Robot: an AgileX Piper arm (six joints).
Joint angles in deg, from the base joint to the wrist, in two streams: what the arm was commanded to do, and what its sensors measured. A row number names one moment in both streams.
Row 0, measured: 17.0 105.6 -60.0 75.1 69.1 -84.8
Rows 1 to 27, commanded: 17.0 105.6 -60.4 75.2 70.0 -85.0; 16.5 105.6 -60.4 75.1 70.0 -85.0; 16.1 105.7 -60.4 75.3 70.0 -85.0; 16.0 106.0 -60.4 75.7 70.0 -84.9; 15.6 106.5 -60.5 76.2 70.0 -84.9; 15.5 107.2 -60.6 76.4 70.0 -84.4; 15.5 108.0 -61.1 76.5 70.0 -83.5; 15.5 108.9 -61.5 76.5 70.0 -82.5; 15.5 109.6 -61.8 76.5 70.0 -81.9; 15.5 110.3 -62.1 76.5 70.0 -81.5; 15.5 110.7 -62.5 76.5 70.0 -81.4; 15.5 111.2 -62.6 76.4 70.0 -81.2; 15.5 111.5 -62.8 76.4 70.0 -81.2; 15.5 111.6 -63.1 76.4 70.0 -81.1; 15.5 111.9 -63.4 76.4 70.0 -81.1; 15.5 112.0 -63.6 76.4 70.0 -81.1; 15.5 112.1 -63.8 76.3 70.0 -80.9; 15.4 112.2 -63.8 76.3 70.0 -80.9; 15.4 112.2 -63.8 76.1 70.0 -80.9; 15.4 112.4 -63.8 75.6 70.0 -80.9; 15.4 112.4 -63.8 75.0 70.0 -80.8; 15.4 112.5 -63.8 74.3 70.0 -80.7; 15.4 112.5 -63.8 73.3 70.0 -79.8; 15.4 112.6 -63.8 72.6 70.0 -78.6; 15.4 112.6 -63.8 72.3 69.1 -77.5; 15.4 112.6 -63.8 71.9 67.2 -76.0; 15.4 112.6 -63.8 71.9 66.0 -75.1
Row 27, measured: 15.6 112.4 -63.5 74.3 68.9 -78.8
